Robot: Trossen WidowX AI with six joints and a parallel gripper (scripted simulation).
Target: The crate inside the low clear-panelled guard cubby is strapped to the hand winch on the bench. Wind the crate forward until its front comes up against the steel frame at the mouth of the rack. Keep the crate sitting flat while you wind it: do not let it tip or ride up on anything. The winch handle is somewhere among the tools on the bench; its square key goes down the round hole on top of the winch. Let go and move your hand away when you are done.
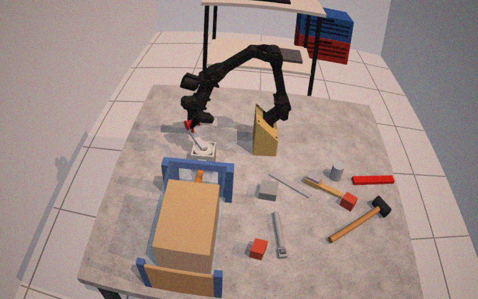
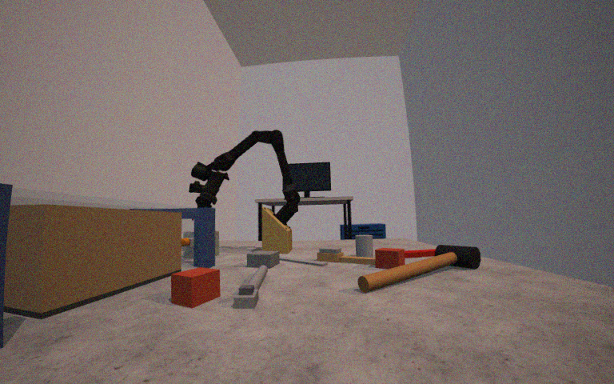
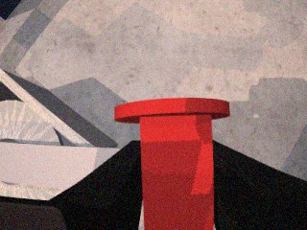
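Right now the grey crank arm is 3 cm to the left of my gripper tip, 3 cm below it and 2 cm ahead of it. From my gripper tip the other things lie so: grey winch 10 cm below, 6 cm to the left, 6 cm ahead; red knob 1 cm to the left, 1 cm behind; blue frame 23 cm ahead, 7 cm to the left, 3 cm below.
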